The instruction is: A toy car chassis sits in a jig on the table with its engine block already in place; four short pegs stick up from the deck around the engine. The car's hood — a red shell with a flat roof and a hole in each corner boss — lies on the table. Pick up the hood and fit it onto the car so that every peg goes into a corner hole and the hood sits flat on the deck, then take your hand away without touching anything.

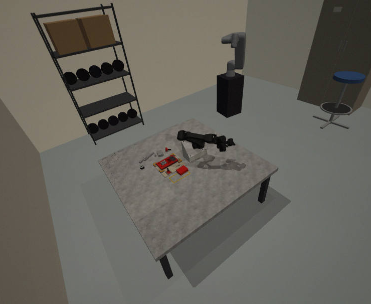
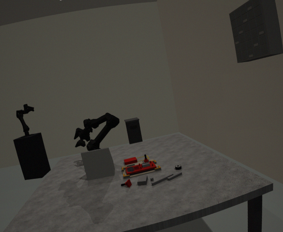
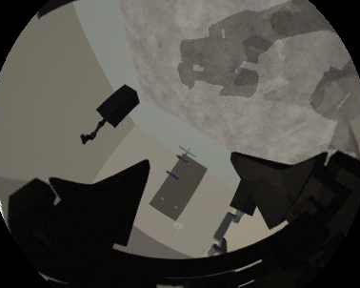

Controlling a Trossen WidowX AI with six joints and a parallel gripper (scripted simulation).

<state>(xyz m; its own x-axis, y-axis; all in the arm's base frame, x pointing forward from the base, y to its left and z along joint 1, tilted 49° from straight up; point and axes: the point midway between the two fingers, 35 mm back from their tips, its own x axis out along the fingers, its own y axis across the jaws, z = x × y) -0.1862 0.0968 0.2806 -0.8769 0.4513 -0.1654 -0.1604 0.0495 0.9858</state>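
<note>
Right now my gripper tip is 46 cm short of the red hood, 15 cm to the left of it and 18 cm above it. The rest, counted from my gripper tip: black wheel (78 cm ahead, 41 cm to the right, 19 cm below).
</note>
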